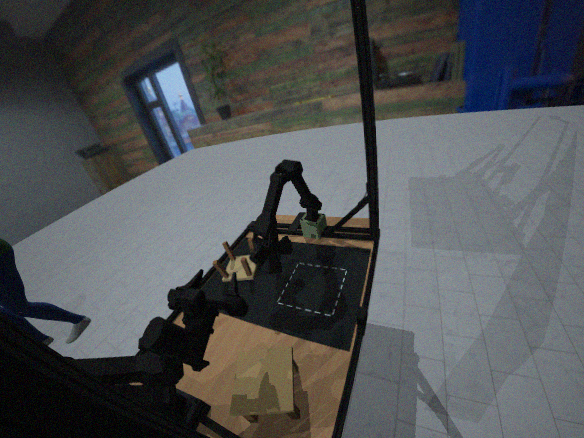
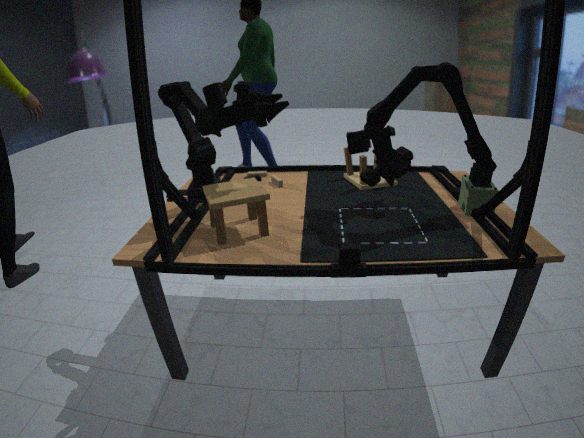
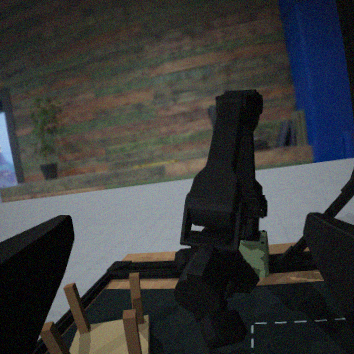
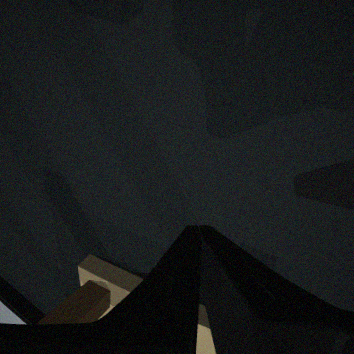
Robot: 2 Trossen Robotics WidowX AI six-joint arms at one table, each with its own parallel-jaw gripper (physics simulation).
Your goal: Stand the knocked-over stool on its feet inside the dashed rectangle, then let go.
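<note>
The small wooden stool (image 1: 237,266) (image 2: 356,179) (image 3: 105,337) (image 4: 102,272) lies upside down on the black mat (image 1: 342,261) (image 2: 325,226), with its legs pointing up. It lies outside the dashed rectangle (image 1: 321,267) (image 2: 377,209) (image 3: 298,320), beyond its far left corner. My right gripper (image 1: 274,266) (image 2: 373,177) (image 3: 198,319) (image 4: 196,236) is shut on nothing, tip down at the stool's seat among the legs. My left gripper (image 1: 218,288) (image 2: 277,106) is open and empty, held high over the wooden part of the table.
A larger wooden stool (image 1: 268,382) (image 2: 235,193) stands upright on the bare wood near the left arm. Small wooden blocks (image 2: 276,181) lie behind it. The right arm's green base (image 1: 313,226) (image 2: 474,195) (image 3: 258,254) is at the table's end. A black post (image 1: 368,130) (image 2: 142,130) rises from the frame. A person (image 2: 255,52) walks behind the table.
</note>
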